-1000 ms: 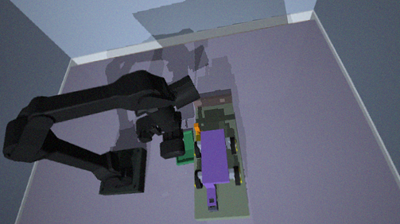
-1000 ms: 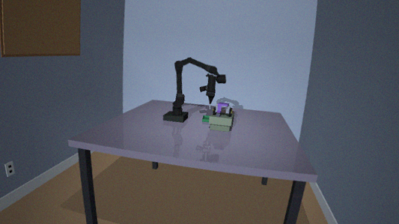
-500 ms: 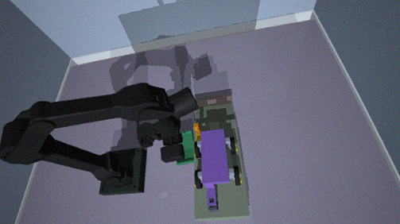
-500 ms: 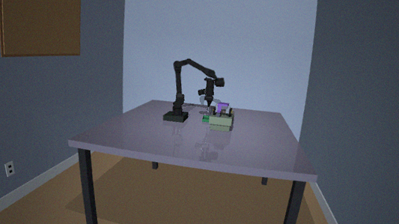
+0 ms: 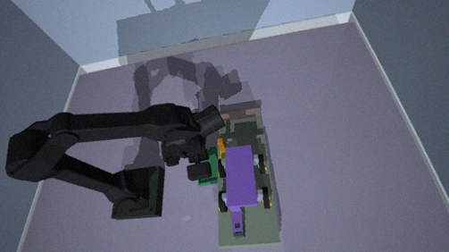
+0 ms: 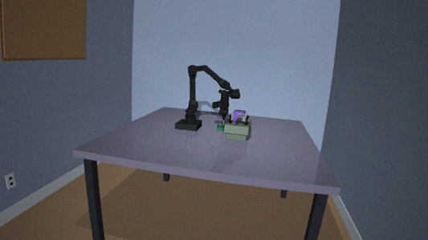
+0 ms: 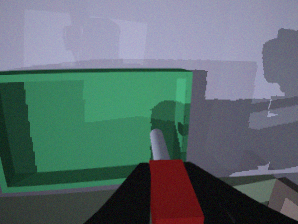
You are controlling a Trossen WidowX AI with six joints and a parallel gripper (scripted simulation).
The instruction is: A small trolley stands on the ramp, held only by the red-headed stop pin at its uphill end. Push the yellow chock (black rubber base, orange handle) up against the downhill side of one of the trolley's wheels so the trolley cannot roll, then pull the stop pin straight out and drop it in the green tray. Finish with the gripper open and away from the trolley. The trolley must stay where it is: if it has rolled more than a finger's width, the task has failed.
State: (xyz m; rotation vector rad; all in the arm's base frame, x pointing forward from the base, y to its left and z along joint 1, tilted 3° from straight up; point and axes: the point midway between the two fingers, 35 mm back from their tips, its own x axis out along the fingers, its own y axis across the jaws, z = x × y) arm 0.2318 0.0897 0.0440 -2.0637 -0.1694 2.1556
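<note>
The green tray is 7 cm below my gripper tip and 3 cm to the right of it. Round my gripper tip: purple trolley (13 cm to the right, 10 cm ahead, 5 cm above); red-headed stop pin (right at my gripper tip); pale green ramp (13 cm to the right, 10 cm ahead, 1 cm below).
</note>
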